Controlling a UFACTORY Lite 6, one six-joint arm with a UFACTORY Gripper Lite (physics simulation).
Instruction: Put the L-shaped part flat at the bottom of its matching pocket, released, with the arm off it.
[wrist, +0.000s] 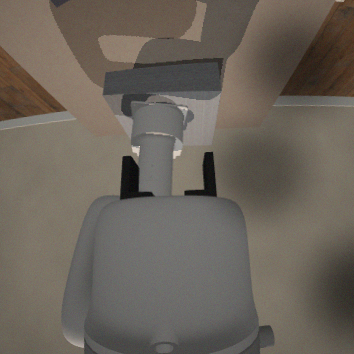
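Seen in the pictures: hand, its tool point: (168, 176); arm's base, origin of its link: (158, 117).
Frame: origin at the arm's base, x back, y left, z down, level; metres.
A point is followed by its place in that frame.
My gripper (168, 156) @[x -0.346, y 0.004, z -0.239 m] is open. Its two black fingers stand wide apart, with no part held between them; a grey section of the robot's own arm shows behind the gap. The L-shaped part and its matching pocket do not show in the wrist view. A small dark blue corner (60, 2) @[x -0.261, y 0.150, z 0.040 m] of some object is cut off at the top left edge, and I cannot tell what it belongs to.
The robot's grey base block (162, 80) @[x -0.099, y -0.006, z 0.034 m] and round lower column (157, 120) @[x -0.064, y 0.004, z -0.044 m] stand beyond the fingers. The pinkish-brown table top (87, 107) @[x 0.076, y 0.208, z 0.076 m] carries the arm's shadows. Wooden floor (322, 65) shows at both sides, bordered by a pale strip (315, 101).
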